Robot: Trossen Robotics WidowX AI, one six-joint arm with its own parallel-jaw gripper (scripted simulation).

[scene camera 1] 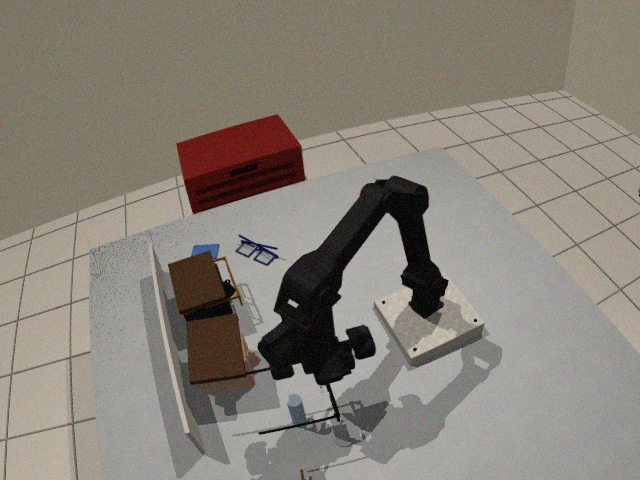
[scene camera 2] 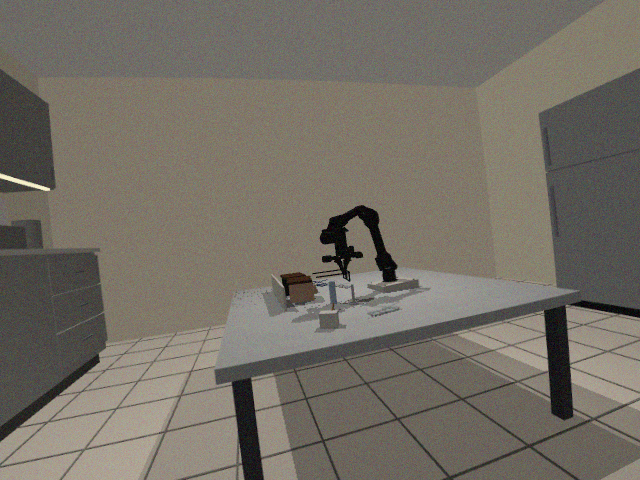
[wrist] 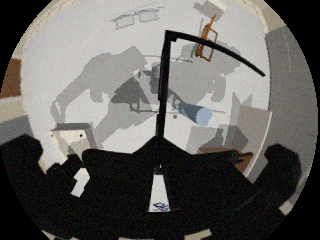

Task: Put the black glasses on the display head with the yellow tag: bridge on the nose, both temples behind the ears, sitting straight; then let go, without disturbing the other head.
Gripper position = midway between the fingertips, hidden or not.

Note:
I see my gripper (scene camera 1: 324, 376) and a white board (wrist: 252, 126).
My gripper is seen too in the wrist view (wrist: 157, 139).

